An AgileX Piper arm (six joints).
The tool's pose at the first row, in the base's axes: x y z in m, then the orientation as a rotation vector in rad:
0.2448, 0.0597, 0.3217, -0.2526, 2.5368, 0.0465
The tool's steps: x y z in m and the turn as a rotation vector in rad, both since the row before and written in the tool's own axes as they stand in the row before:
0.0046, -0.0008, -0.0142, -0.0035, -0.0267, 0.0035
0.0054, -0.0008, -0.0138, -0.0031, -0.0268, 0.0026
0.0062, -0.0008, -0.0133, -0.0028, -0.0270, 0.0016
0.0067, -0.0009, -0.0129, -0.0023, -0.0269, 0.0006
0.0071, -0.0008, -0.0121, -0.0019, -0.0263, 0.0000
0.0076, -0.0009, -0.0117, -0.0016, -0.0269, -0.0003
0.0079, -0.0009, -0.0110, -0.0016, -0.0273, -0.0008
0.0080, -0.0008, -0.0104, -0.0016, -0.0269, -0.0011
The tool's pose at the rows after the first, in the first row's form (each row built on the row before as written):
0.2334, 0.0569, 0.3309, -0.2473, 2.5109, 0.0553
0.2213, 0.0539, 0.3390, -0.2430, 2.4847, 0.0632
0.2087, 0.0507, 0.3459, -0.2398, 2.4581, 0.0702
0.1958, 0.0474, 0.3518, -0.2376, 2.4315, 0.0760
0.1830, 0.0441, 0.3565, -0.2360, 2.4054, 0.0810
0.1700, 0.0407, 0.3602, -0.2346, 2.3786, 0.0854
0.1571, 0.0373, 0.3628, -0.2337, 2.3514, 0.0896
0.1445, 0.0340, 0.3646, -0.2332, 2.3245, 0.0935

